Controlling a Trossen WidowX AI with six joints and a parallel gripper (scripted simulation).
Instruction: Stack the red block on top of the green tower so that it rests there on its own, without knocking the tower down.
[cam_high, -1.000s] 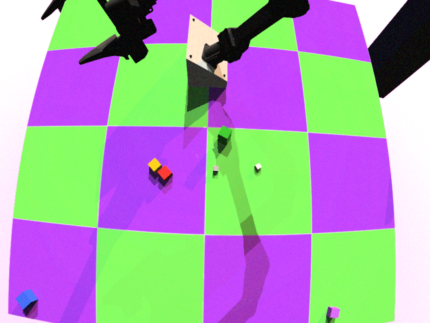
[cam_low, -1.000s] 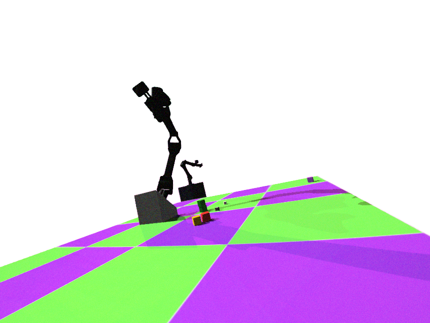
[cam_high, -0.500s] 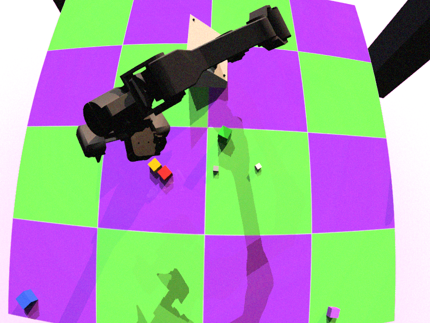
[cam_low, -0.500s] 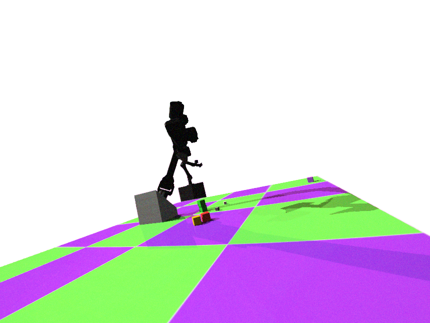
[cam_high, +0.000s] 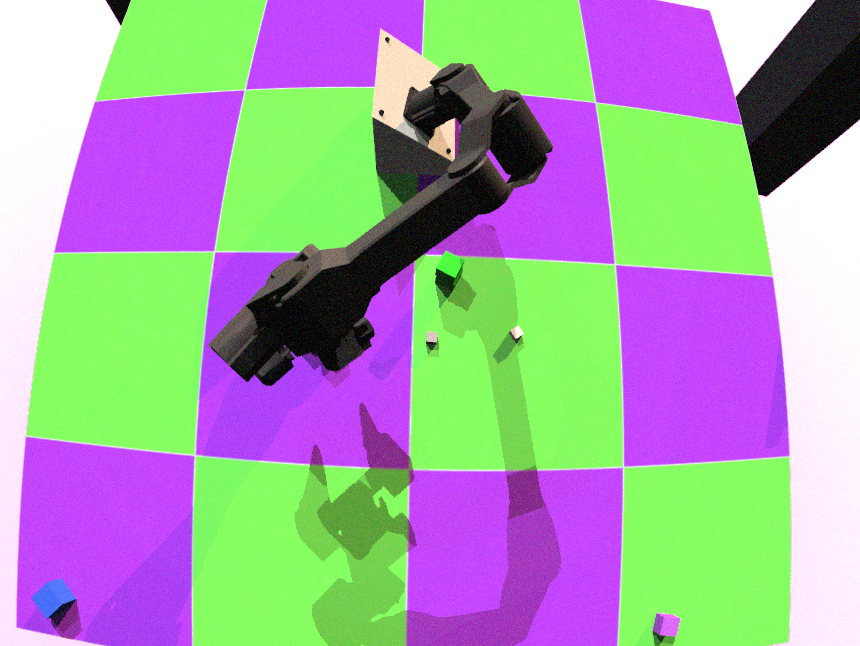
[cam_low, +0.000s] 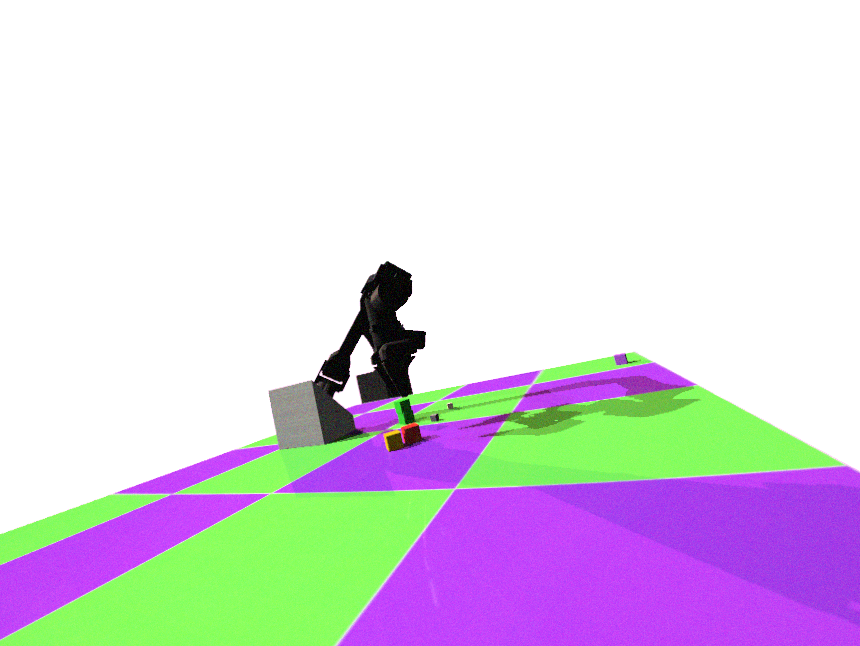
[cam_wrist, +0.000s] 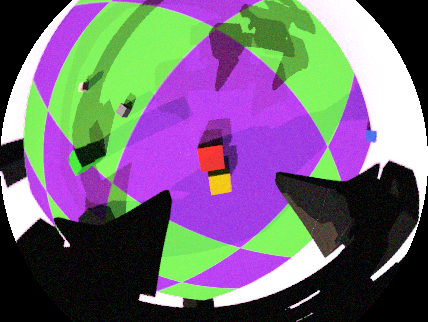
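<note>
Now: gripper tip 10 mm to the right of the red block and 80 mm above it. From my gripper tip the other things lie so: small white cube 70 mm behind, 280 mm to the left, 80 mm below; small grey cube 40 mm behind, 150 mm to the left, 80 mm below; yellow block 20 mm behind, 30 mm to the right, 80 mm below.
</note>
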